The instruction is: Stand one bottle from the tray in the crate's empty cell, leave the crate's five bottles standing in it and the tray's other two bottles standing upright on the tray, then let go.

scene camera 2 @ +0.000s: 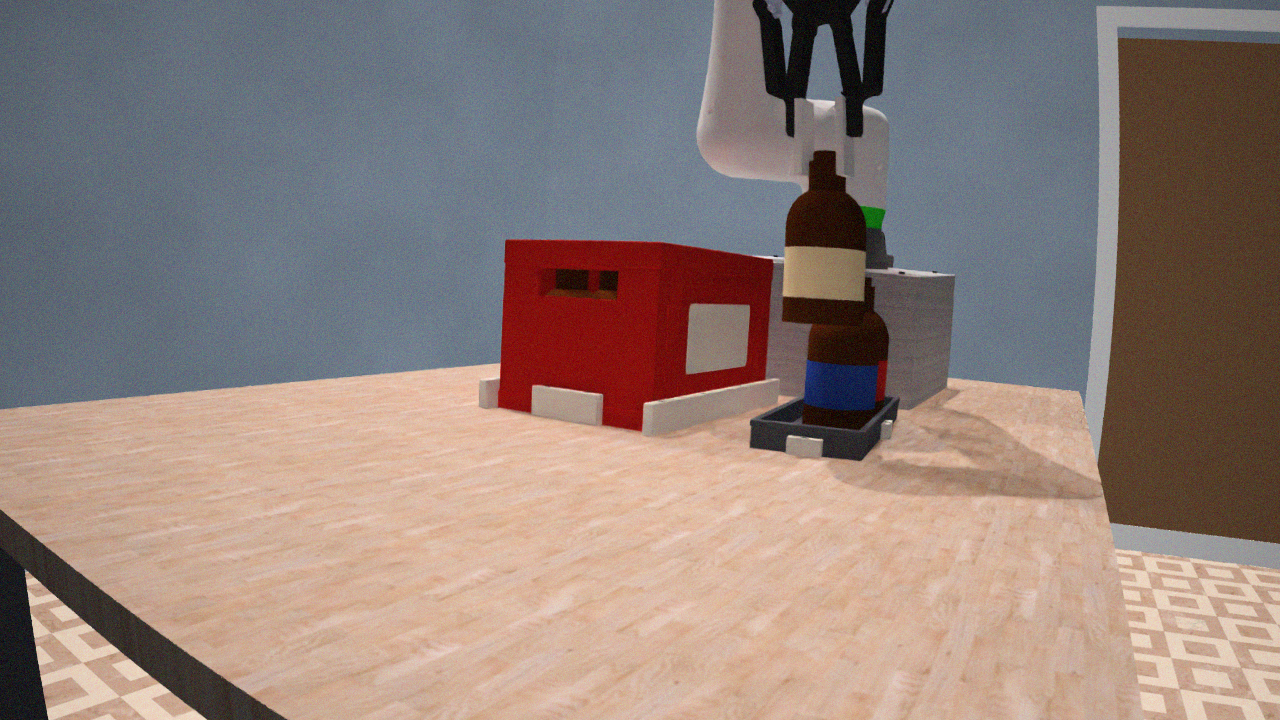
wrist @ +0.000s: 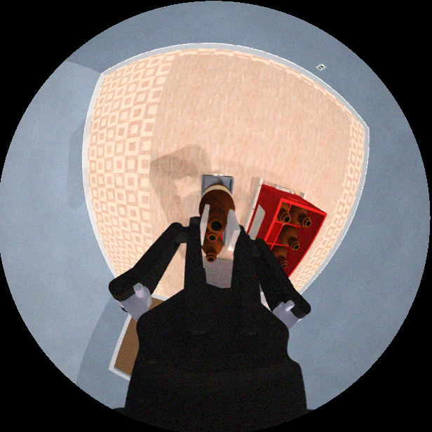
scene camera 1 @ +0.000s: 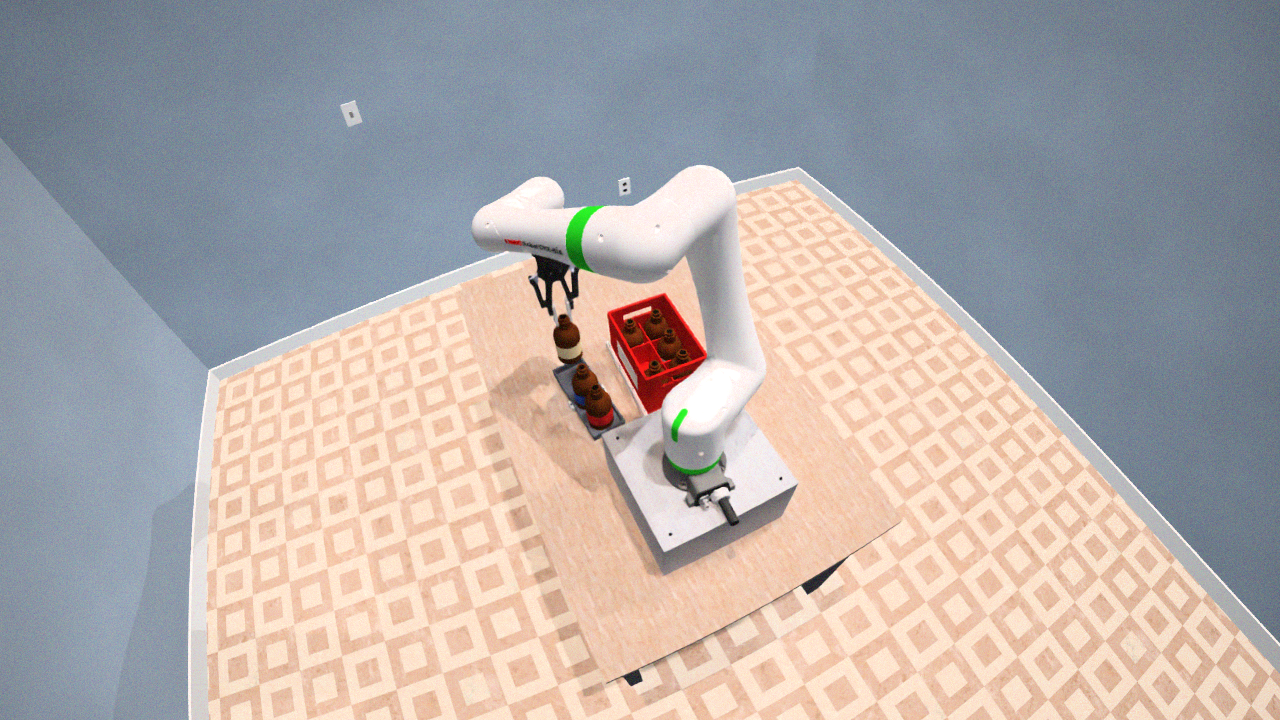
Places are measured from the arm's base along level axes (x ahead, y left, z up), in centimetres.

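Where they show: gripper, between the fingertips: (scene camera 2: 824, 176) (scene camera 1: 563, 320); arm's base, origin of its link: (scene camera 1: 694, 464).
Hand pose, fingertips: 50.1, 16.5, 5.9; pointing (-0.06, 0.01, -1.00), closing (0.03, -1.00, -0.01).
Note:
Things, the pixels of their centre, and the offset from my fingertips, as dx, dy, dz.
- cream-labelled brown bottle, middle of its body: (scene camera 2: 825, 236) (scene camera 1: 566, 336) -0.8, +0.1, -5.4
- blue-labelled bottle, middle of its body: (scene camera 2: 843, 350) (scene camera 1: 585, 384) -10.6, -1.0, -16.1
- red-labelled bottle, middle of its body: (scene camera 2: 856, 346) (scene camera 1: 598, 404) -18.5, -2.4, -16.1
- red crate, middle of its body: (scene camera 2: 645, 327) (scene camera 1: 656, 353) -8.3, -23.6, -15.6
My gripper (scene camera 1: 561, 313) (scene camera 2: 824, 159) (wrist: 217, 215) is shut on the neck of the cream-labelled brown bottle (scene camera 1: 568, 343) (scene camera 2: 824, 273) (wrist: 217, 202). The bottle hangs upright above the far end of the dark tray (scene camera 1: 614, 428) (scene camera 2: 768, 436) (wrist: 210, 180), clear of its floor. The blue-labelled bottle (scene camera 1: 583, 381) (scene camera 2: 839, 385) and the red-labelled bottle (scene camera 1: 598, 404) (wrist: 211, 257) stand upright on the tray. The red crate (scene camera 1: 657, 390) (scene camera 2: 581, 358) (wrist: 270, 194) holds five brown bottles; its empty cell is the middle one on the tray side. The crate's walls hide its bottles in scene camera 2.
Low pale rails (scene camera 2: 711, 407) lie along the crate's foot, between it and the tray. The grey base block (scene camera 1: 640, 483) (scene camera 2: 917, 340) stands behind the near ends of crate and tray as scene camera 2 sees them. The arm's upper links rise beside the crate.

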